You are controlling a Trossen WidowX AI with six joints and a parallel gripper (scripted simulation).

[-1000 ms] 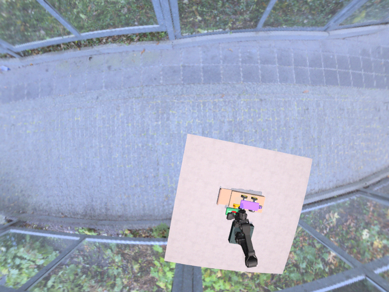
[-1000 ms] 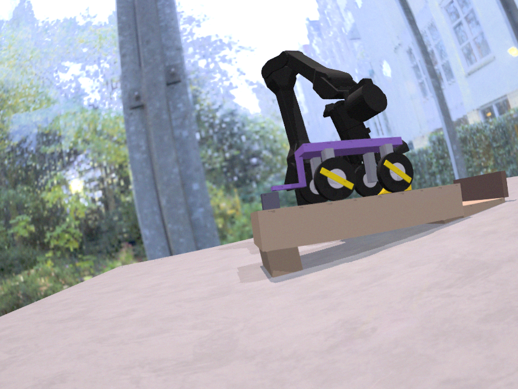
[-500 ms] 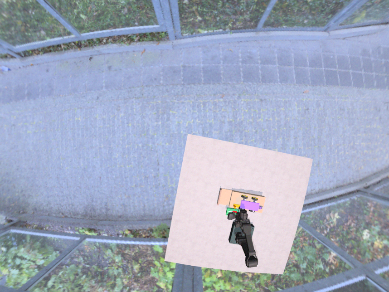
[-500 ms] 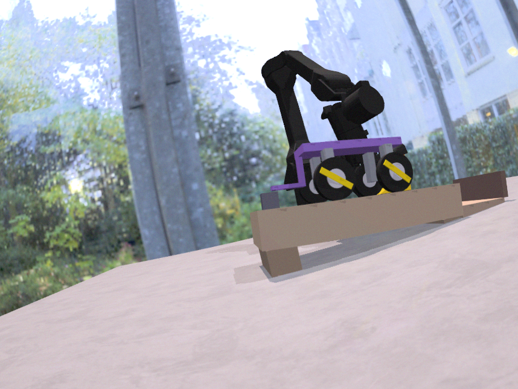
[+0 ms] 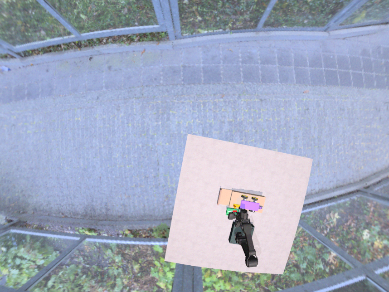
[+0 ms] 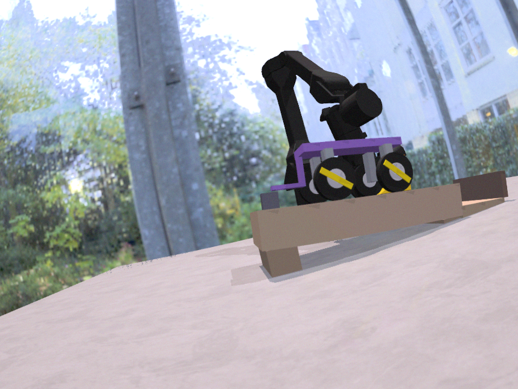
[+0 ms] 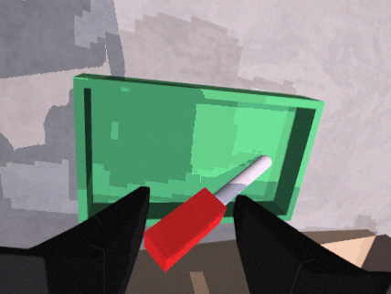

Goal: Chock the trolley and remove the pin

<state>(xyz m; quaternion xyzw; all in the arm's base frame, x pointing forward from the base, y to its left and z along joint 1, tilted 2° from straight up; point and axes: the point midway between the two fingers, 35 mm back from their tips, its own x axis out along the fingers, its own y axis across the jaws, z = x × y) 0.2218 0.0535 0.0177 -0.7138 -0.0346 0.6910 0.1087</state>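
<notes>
Right now the red-headed stop pin is 10 mm ahead of my gripper tip, 10 mm to the left of it and 10 mm below it. Round my gripper tip: green tray 10 mm behind, 10 mm to the left, 40 mm below; then tan ramp 110 mm ahead, 110 mm to the right, 10 mm above; then purple trolley 110 mm ahead, 100 mm to the right, 80 mm above.
</notes>
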